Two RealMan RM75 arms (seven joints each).
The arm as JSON. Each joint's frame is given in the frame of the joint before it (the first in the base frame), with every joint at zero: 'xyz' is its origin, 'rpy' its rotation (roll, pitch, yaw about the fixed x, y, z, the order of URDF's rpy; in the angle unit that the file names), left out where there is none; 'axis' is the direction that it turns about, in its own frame. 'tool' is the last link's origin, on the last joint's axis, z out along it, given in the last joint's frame.
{
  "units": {
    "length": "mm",
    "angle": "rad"
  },
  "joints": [
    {
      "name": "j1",
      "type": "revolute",
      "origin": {
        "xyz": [
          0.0,
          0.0,
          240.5
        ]
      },
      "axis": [
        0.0,
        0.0,
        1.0
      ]
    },
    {
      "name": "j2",
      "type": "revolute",
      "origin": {
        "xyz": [
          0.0,
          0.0,
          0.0
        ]
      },
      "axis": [
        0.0,
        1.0,
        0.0
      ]
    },
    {
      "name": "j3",
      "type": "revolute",
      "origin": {
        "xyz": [
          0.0,
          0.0,
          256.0
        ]
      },
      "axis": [
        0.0,
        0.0,
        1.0
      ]
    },
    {
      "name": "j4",
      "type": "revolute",
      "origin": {
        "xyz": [
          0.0,
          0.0,
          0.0
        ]
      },
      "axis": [
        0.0,
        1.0,
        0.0
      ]
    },
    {
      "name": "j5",
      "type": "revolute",
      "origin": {
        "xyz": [
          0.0,
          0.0,
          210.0
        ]
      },
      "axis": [
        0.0,
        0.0,
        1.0
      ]
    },
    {
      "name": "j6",
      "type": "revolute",
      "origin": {
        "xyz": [
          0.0,
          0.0,
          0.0
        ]
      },
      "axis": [
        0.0,
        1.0,
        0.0
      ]
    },
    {
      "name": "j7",
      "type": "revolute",
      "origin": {
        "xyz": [
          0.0,
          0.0,
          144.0
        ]
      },
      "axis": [
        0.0,
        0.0,
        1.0
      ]
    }
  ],
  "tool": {
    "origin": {
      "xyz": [
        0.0,
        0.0,
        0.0
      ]
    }
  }
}
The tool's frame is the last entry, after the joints.
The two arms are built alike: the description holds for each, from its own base.
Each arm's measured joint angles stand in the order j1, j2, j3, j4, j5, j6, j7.
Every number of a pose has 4 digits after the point.
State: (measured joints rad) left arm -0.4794 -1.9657 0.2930 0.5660 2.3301 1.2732 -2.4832; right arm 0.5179 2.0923 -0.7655 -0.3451 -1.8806 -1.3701 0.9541
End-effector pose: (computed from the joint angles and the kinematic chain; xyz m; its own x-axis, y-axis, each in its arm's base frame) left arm -0.3824 0.3245 0.0628 -0.2982 0.7258 0.6200 0.9537 0.2538 0.1616; right arm 0.2835 0.3052 -0.0618 0.8420 -0.2216 -0.4919 -0.3738 -0.8970 -0.2358
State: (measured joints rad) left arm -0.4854 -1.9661 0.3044 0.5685 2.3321 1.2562 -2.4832; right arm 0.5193 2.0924 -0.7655 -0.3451 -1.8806 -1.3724 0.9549
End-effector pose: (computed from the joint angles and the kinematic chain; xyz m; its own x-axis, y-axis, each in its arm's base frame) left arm -0.3820 0.3279 0.0629 -0.2849 0.7264 0.6255 0.9571 0.2516 0.1438; right arm 0.2828 0.3054 -0.0618 0.8414 -0.2206 -0.4932 -0.3725 -0.8981 -0.2338
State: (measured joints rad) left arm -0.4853 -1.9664 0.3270 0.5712 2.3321 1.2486 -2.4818; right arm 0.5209 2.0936 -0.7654 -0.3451 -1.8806 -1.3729 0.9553
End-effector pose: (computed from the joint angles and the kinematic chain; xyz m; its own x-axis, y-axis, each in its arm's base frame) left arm -0.3817 0.3286 0.0615 -0.2692 0.7362 0.6210 0.9611 0.2468 0.1239; right arm 0.2820 0.3056 -0.0622 0.8410 -0.2198 -0.4944 -0.3716 -0.8989 -0.2324
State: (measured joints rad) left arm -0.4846 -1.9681 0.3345 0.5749 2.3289 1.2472 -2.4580; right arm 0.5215 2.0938 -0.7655 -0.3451 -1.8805 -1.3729 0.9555
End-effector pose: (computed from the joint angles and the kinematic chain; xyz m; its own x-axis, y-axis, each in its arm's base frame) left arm -0.3812 0.3289 0.0611 -0.2417 0.7436 0.6235 0.9683 0.2264 0.1053; right arm 0.2817 0.3057 -0.0623 0.8410 -0.2195 -0.4946 -0.3712 -0.8991 -0.2321
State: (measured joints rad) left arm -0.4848 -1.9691 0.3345 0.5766 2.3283 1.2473 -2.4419; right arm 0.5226 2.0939 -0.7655 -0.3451 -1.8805 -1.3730 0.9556
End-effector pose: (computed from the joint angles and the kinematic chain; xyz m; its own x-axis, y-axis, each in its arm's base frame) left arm -0.3809 0.3291 0.0611 -0.2254 0.7467 0.6257 0.9723 0.2135 0.0955; right arm 0.2813 0.3060 -0.0623 0.8411 -0.2187 -0.4947 -0.3703 -0.8995 -0.2319
